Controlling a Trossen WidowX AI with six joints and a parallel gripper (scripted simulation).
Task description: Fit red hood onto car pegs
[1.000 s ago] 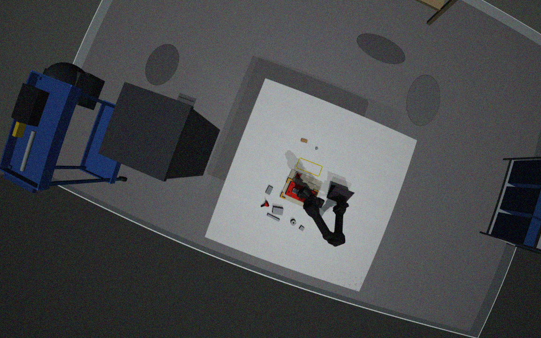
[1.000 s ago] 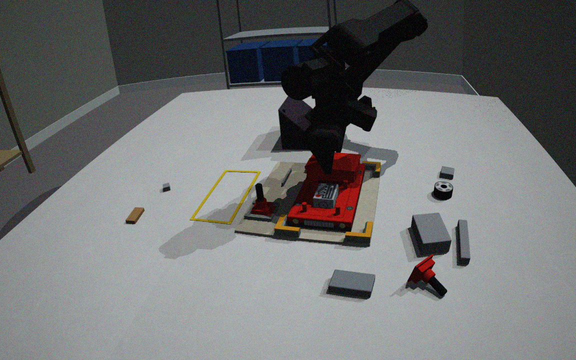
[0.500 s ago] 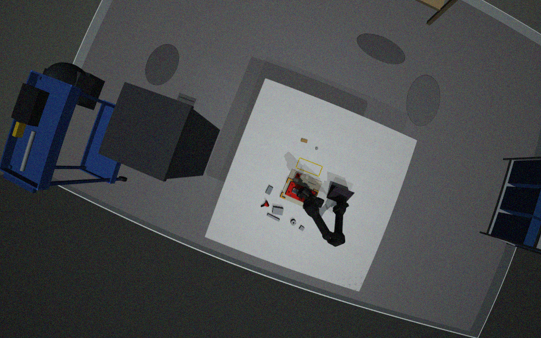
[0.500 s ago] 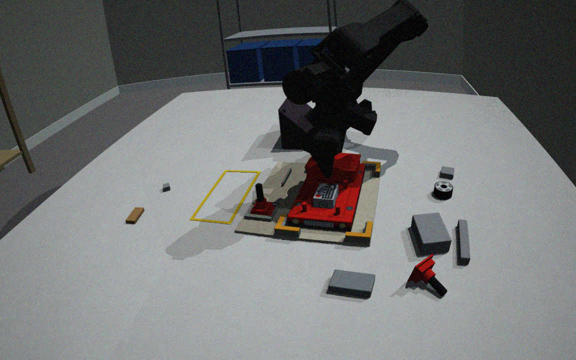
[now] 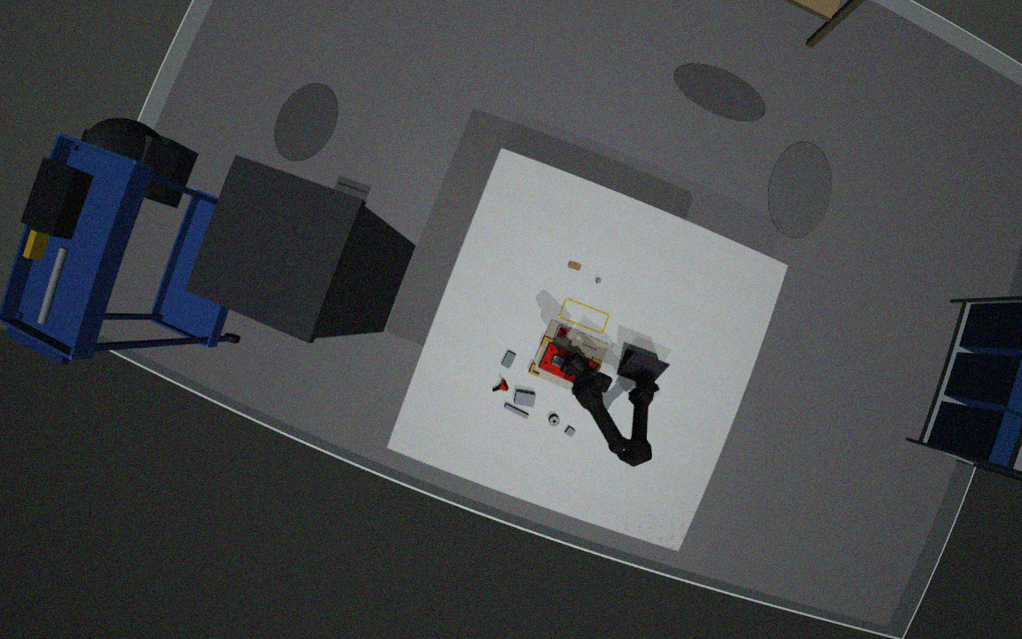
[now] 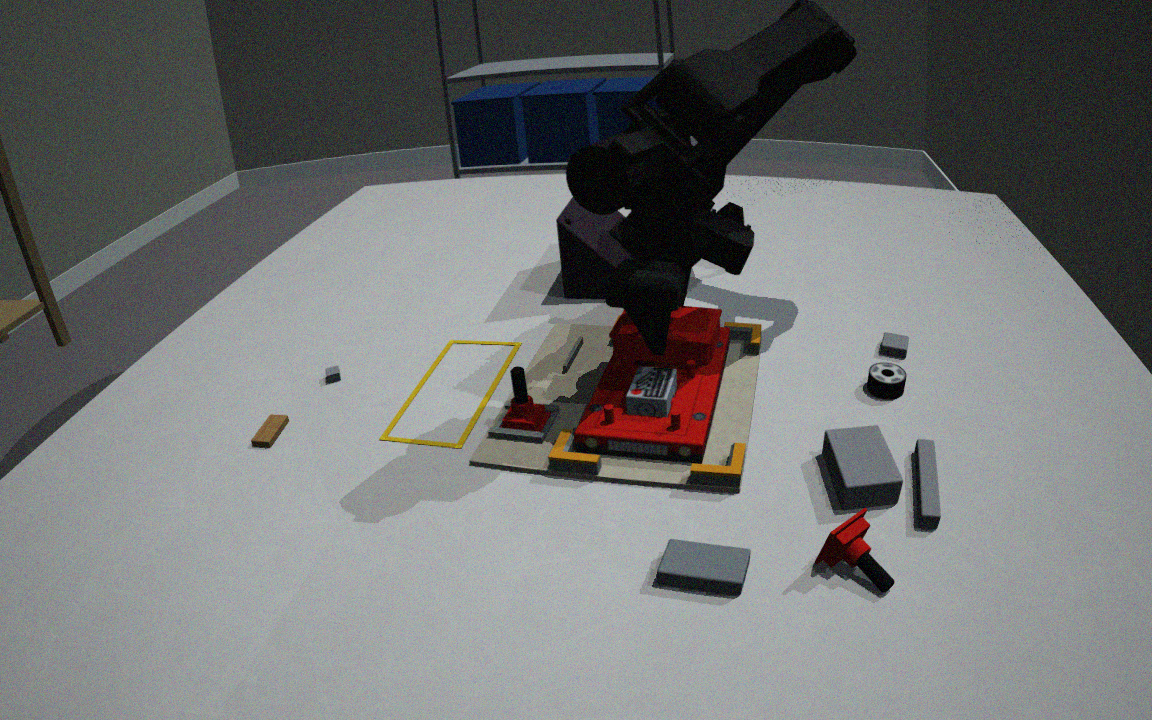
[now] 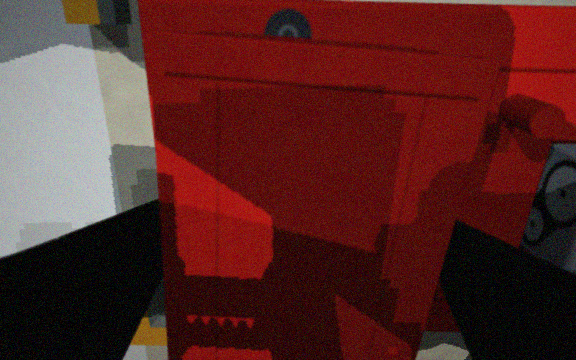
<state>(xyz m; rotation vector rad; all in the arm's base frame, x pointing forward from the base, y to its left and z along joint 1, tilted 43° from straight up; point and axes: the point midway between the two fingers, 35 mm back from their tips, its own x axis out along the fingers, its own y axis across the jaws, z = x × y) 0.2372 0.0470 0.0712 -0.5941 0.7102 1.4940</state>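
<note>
The grey engine block lies 100 mm ahead of my gripper tip, 10 mm to the left of it and 10 mm below it. Also, from my gripper tip: red hood 10 mm above; grey bar 170 mm ahead, 250 mm to the left, 30 mm below; black wheel 10 mm ahead, 220 mm to the left, 30 mm below.
</note>
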